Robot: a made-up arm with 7 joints. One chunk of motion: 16 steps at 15 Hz.
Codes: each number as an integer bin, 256 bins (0 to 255) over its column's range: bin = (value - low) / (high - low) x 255, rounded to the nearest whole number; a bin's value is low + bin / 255 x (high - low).
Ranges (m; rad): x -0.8..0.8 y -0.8..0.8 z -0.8..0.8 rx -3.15..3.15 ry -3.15..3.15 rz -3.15..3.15
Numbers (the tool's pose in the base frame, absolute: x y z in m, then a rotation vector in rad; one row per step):
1: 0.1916 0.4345 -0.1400 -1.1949 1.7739 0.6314
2: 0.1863 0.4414 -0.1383 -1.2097 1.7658 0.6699
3: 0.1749 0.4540 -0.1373 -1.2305 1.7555 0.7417
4: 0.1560 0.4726 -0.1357 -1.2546 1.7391 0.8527
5: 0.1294 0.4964 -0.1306 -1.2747 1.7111 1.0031
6: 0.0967 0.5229 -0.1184 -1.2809 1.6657 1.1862
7: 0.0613 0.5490 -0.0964 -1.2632 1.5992 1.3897
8: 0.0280 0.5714 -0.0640 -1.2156 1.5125 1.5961
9: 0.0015 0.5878 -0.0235 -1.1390 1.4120 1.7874
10: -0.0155 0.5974 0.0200 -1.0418 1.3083 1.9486
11: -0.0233 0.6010 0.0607 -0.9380 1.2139 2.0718
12: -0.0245 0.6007 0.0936 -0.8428 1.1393 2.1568
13: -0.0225 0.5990 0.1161 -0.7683 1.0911 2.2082
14: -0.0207 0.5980 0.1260 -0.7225 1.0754 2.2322
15: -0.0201 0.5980 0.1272 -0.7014 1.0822 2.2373
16: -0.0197 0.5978 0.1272 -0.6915 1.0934 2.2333
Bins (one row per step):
1: 158 197 105 79 199 153
2: 157 198 105 79 199 155
3: 155 200 106 78 199 158
4: 152 203 106 77 198 162
5: 148 207 107 76 197 168
6: 143 211 109 76 195 176
7: 137 215 112 76 192 184
8: 132 219 117 78 189 192
9: 128 221 124 81 185 200
10: 125 223 131 85 180 206
11: 124 223 137 90 177 211
12: 124 223 142 93 174 215
13: 124 223 146 96 172 217
14: 124 223 148 98 171 218
15: 124 223 148 99 171 218
16: 124 223 148 100 172 218

